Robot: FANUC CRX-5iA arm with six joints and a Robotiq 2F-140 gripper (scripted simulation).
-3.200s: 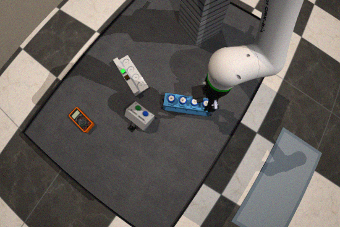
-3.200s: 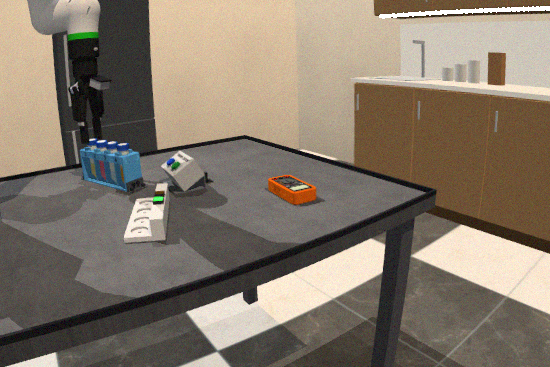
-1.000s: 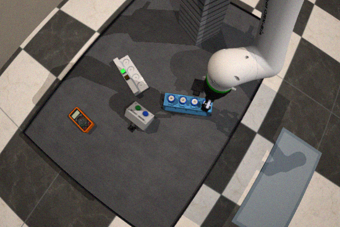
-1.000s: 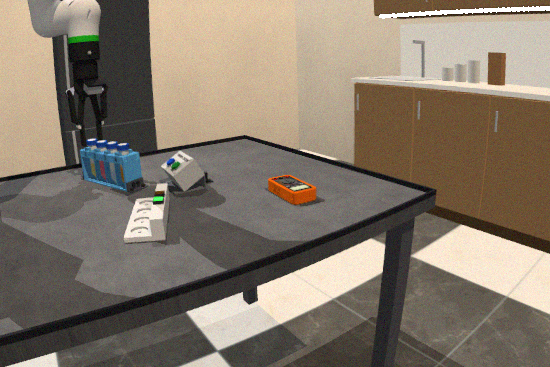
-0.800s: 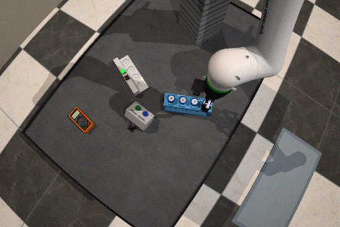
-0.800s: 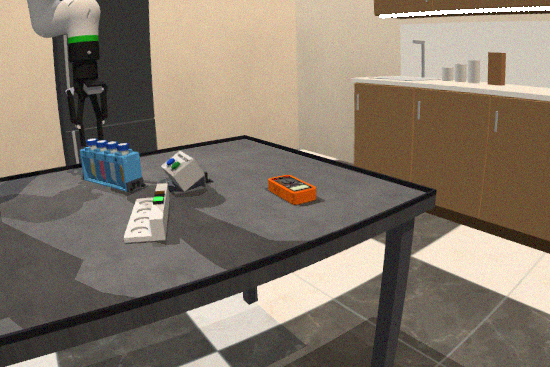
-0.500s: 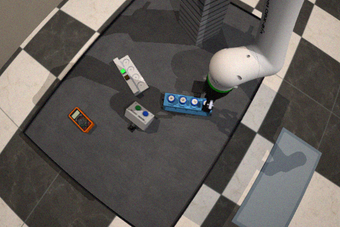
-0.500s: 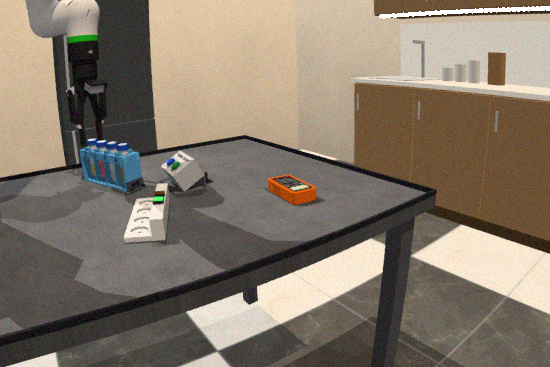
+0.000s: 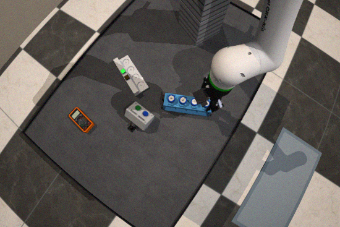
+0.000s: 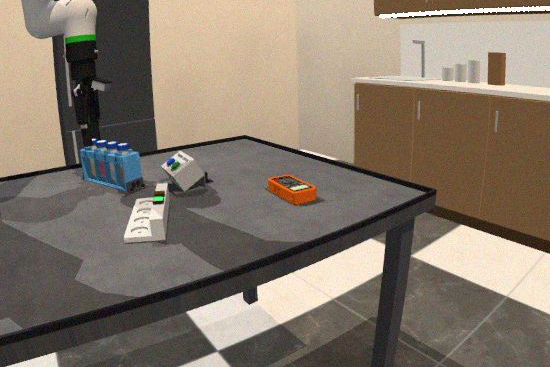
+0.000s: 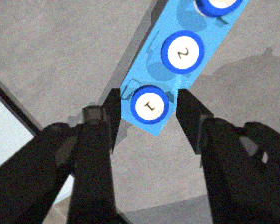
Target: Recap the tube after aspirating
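Right now my hand is 5 cm to the left of the cap 2, 3 cm above it and 2 cm short of it. Round my hand: grey key housing (25 cm to the right, 17 cm ahead, 9 cm below); then green key (27 cm to the right, 15 cm ahead, 8 cm below); then blue key (23 cm to the right, 16 cm ahead, 8 cm below).
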